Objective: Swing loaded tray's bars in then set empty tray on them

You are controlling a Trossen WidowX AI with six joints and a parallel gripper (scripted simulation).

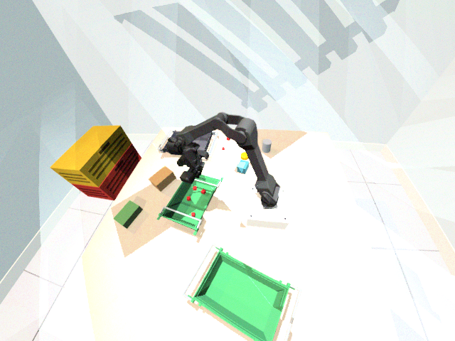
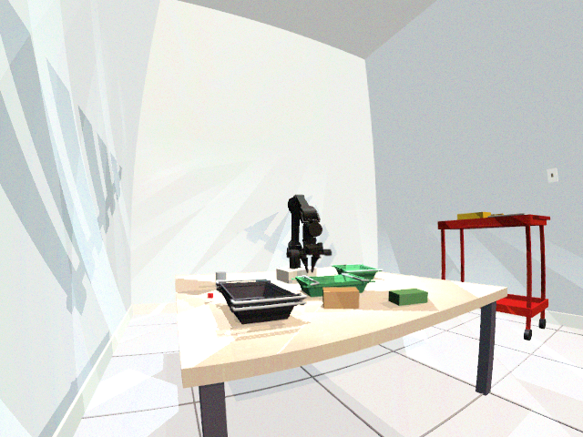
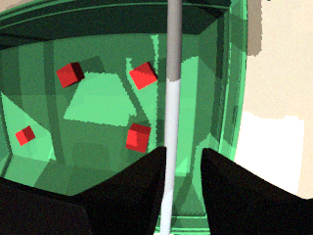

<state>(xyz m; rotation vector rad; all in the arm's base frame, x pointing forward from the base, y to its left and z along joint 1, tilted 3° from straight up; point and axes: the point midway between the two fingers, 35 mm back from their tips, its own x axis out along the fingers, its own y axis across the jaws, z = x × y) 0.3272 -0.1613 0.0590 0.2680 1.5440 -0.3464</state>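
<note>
My gripper tip is now 500 mm to the right of the green tray, 170 mm past it and 50 mm above it. The rest, counted from my gripper tip: yellow piece: 260 mm behind, 200 mm to the right, 80 mm below; then tan box: 230 mm ahead, 60 mm below, 50 mm to the right; then cyan block: 230 mm behind, 100 mm to the right, 70 mm below.
</note>
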